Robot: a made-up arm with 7 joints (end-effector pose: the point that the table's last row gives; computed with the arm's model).
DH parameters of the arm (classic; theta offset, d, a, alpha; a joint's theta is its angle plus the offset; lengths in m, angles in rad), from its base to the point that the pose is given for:
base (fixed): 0.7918 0 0.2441 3.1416
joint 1: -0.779 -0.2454 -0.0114 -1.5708
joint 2: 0 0.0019 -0.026 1.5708
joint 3: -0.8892 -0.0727 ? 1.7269
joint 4: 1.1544 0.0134 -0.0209 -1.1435
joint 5: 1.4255 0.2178 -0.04 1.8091
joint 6: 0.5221 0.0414 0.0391 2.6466
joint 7: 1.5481 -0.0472 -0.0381 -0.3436
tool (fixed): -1.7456 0.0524 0 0
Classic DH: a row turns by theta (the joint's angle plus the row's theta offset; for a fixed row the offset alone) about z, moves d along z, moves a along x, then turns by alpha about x.
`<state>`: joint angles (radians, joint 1 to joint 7).
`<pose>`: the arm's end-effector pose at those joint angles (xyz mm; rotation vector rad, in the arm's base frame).
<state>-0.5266 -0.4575 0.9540 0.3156 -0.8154 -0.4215 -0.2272</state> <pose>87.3 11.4 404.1 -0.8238 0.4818 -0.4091</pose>
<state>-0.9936 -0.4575 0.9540 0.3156 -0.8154 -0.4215 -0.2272</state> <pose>169.4 -9.2 404.1 -0.9060 0.2760 0.0222</pose>
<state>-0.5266 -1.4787 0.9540 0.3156 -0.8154 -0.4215 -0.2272</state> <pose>-1.5 164.2 402.2 -1.5059 -0.2160 -0.8288</pose>
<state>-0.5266 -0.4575 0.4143 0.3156 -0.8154 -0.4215 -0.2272</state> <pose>189.0 5.1 432.0 -1.0704 0.4329 0.0967</pose>
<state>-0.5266 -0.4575 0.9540 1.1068 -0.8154 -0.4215 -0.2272</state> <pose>49.8 128.1 501.4 -1.4459 -0.0060 -0.6293</pose>
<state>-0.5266 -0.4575 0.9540 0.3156 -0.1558 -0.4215 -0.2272</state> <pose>92.6 1.4 378.9 -0.7107 -0.1884 -0.4175</pose>
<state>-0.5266 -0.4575 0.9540 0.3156 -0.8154 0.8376 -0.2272</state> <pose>68.8 31.7 427.0 -1.5518 0.6289 -1.4474</pose>
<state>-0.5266 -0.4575 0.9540 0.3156 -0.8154 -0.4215 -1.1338</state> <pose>73.8 44.7 396.4 -1.3183 0.1154 -1.1142</pose>
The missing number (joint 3, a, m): 0.0712
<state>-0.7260 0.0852 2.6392 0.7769 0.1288 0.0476 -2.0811</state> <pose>75.2 171.3 371.4 1.1702 0.0113 1.7389</pose>
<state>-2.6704 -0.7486 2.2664 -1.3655 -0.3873 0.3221 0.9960</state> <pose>80.3 175.5 21.0 1.1123 1.3267 1.6110</pose>
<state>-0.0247 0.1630 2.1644 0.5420 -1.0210 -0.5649 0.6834</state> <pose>0.4 193.2 373.8 0.9744 0.7321 -1.0310</pose>
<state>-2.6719 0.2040 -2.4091 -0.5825 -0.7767 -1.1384 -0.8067</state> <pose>9.4 207.1 218.2 0.6186 0.6636 -0.9180</pose>
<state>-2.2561 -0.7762 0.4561 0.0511 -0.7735 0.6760 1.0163</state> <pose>353.3 189.4 454.4 -1.4429 -0.0351 1.2412</pose>
